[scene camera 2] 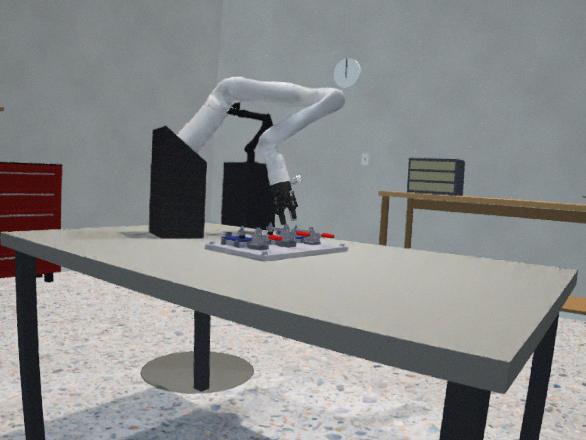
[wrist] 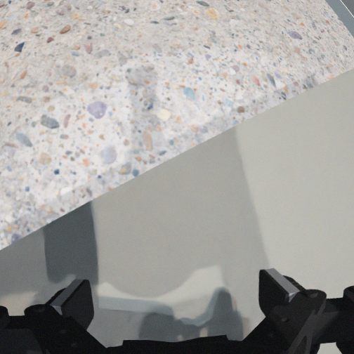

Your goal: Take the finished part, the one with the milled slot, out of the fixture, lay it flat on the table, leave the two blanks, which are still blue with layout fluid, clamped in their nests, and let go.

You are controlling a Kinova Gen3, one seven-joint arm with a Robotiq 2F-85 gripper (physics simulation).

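Frame: origin at the arm's base, x left, y back, z up, level; millimetres.
Where they show: gripper, fingertip midpoint: [scene camera 2: 288, 222]; arm's base at its link origin: [scene camera 2: 182, 150].
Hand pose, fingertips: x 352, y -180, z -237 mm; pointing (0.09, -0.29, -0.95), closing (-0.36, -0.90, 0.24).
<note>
Things, the pixels of their centre, and the offset from my fingertips. "spot": a spot on its surface instead. Level surfaces: height alone.
- pale base plate at a spot on its surface: [scene camera 2: 265, 256] spot: dx -478, dy -368, dz -35 mm
- table at its surface level: dz -47 mm
- blue piece at the middle of its body: [scene camera 2: 239, 240] dx -418, dy -203, dz -19 mm
The fixture is a pale base plate [scene camera 2: 265, 256] on the table [scene camera 2: 400, 290] [wrist: 310, 175], carrying grey clamps with red handles [scene camera 2: 275, 238]. A blue piece [scene camera 2: 237, 238] shows low at its left side, and a bit of blue shows among the clamps farther right. At this size I cannot tell the nests apart or make out the part with the milled slot. My gripper [scene camera 2: 288, 220] [wrist: 174, 294] is open and empty, pointing down with a slight tilt, a little above the fixture's far side in the scene view. The fixture does not show in the wrist view.
The clamps stand up from the plate close below the fingers. A black pedestal [scene camera 2: 177, 190] carries my arm, and another black pedestal [scene camera 2: 242, 192] with a dark arm stands behind. The table's edge crosses the wrist view, with speckled floor [wrist: 125, 90] beyond.
</note>
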